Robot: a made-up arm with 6 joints.
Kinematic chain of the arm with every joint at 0, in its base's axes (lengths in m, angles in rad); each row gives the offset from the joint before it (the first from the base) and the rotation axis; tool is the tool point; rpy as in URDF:
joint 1: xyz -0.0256 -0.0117 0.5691 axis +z
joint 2: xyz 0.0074 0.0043 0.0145 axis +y
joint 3: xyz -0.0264 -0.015 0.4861 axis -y
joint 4: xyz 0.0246 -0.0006 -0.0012 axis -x
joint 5: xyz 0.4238 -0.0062 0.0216 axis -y
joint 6: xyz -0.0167 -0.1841 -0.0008 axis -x
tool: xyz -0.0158 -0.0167 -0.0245 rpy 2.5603 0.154 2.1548
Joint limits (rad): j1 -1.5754..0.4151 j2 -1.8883..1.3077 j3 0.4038..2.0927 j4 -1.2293..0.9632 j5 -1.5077..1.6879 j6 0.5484..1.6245
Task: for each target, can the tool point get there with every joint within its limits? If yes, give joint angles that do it. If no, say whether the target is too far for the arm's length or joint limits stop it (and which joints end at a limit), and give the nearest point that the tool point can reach.
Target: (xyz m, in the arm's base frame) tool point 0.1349 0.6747 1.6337
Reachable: no: too far | nearest point -0.0986 0.5311 1.4150 | short by 0.351 m
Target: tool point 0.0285 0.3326 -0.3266
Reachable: no: joint limits stop it (at a limit: joint 1, joint 2, joint 3, joint 4) | nearest point -0.1102 0.5813 -0.0683 | short by 0.384 m
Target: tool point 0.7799 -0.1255 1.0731
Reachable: yes | joints 0.0524 0.9652 1.0237 0.7268 -0.1844 1.0720
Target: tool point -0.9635 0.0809 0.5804
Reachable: yes | joints -0.2941 -1.5681 1.8513 -0.8854 -0.9613 0.6992
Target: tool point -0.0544 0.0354 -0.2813
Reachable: no: joint limits stop it (at a limit: joint 2, joint 3, joint 4) | nearest point -0.3326 0.4904 -0.0551 | short by 0.579 m
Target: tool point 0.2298 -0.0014 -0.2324
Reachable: no: joint limits stop it (at a limit: joint 2, joint 3, joint 4, joint 5) | nearest point 0.5680 0.0122 0.2432 | short by 0.584 m
